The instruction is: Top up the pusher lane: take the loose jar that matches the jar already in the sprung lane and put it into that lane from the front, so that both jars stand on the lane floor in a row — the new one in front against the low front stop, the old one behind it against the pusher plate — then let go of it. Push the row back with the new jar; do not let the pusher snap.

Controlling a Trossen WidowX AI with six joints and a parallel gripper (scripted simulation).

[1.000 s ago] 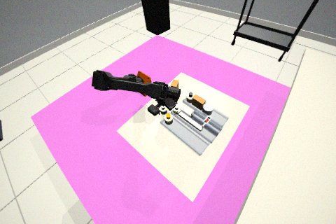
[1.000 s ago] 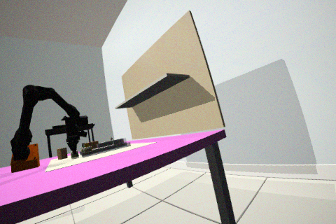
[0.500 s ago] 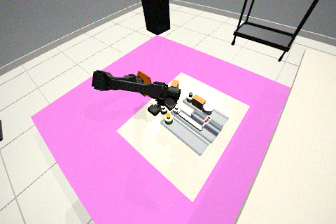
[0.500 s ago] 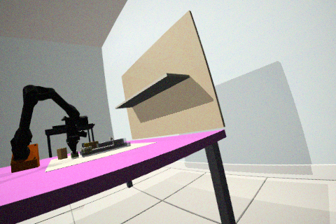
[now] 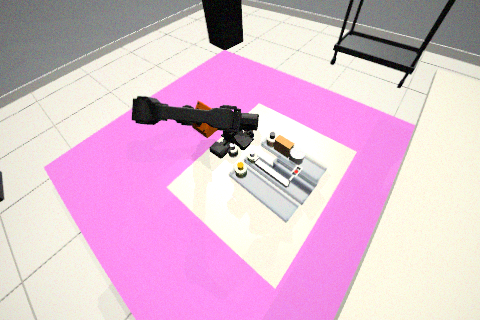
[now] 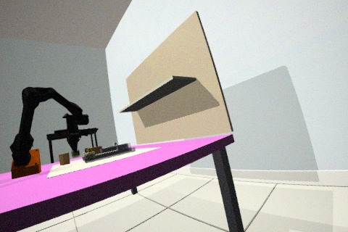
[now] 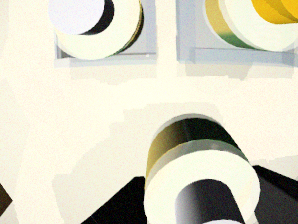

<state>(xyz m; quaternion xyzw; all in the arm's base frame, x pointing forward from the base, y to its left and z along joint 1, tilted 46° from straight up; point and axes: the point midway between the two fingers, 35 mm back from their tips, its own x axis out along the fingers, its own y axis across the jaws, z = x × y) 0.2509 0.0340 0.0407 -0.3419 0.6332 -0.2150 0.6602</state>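
Now: gripper tip 210 mm short of the grey lane unit, 90 mm to the right of it and 50 mm above it. Round my gripper tip: grey cylinder 190 mm ahead, 190 mm to the left, 40 mm below; then red puck 250 mm ahead, 100 mm to the left.
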